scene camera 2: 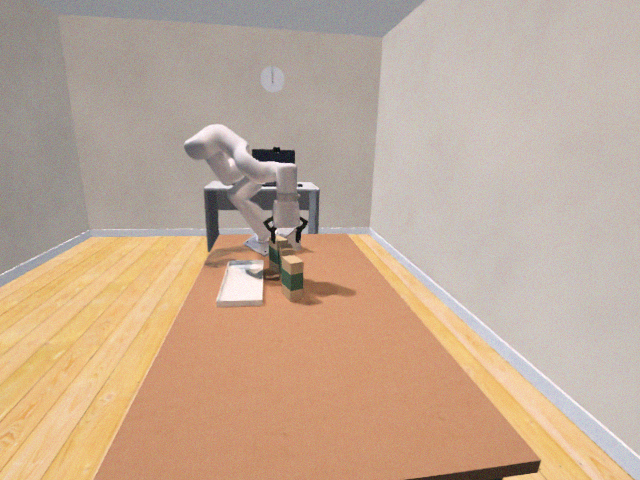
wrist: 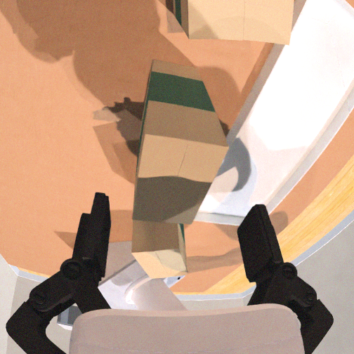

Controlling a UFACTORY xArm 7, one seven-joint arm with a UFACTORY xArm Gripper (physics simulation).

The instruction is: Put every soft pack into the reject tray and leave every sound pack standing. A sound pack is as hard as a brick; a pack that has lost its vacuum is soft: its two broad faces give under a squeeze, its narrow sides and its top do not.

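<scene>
Three tan packs with green bands stand upright in a row. The front pack is at the top of the wrist view. The middle pack is mostly hidden behind the front one in the scene view. The back pack shows low in the wrist view, nearest the robot base. My gripper is open and empty, pointing down at about the height of the pack tops, near the back and middle packs. The white reject tray lies beside the row; I see no pack in it.
The brown table carries the packs and tray. The robot's base stands at its far end, beyond the back pack. A grey desk with a black monitor stands behind the arm. Shadows fall across the tray and table.
</scene>
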